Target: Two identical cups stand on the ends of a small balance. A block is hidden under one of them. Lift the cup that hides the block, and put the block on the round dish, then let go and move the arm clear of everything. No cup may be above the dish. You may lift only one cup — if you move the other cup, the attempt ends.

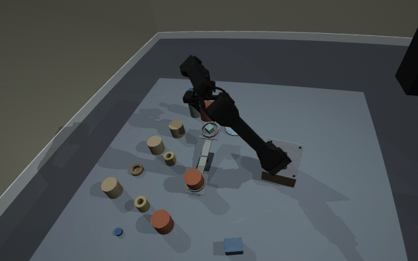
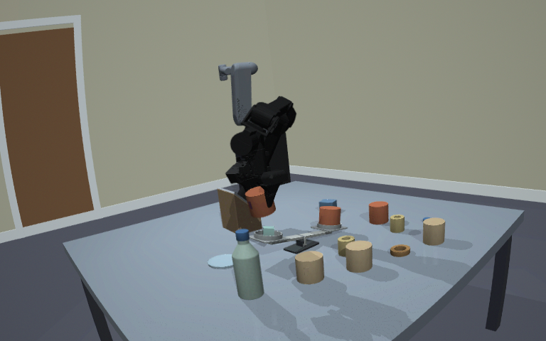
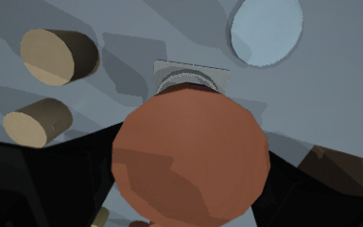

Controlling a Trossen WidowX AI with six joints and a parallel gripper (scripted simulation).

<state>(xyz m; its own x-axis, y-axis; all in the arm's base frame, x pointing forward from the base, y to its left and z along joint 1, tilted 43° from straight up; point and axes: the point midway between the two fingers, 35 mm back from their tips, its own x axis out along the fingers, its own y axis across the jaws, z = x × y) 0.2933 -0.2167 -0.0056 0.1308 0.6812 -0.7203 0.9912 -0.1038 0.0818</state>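
My gripper tip is now 10 mm to the right of the pale green block and 80 mm above it. From my gripper tip the other things lie so: pale blue round dish 100 mm behind, 90 mm to the right, 170 mm below; then blue box 190 mm behind, 480 mm to the left, 150 mm below; then green bottle 130 mm ahead, 170 mm to the right, 60 mm below.
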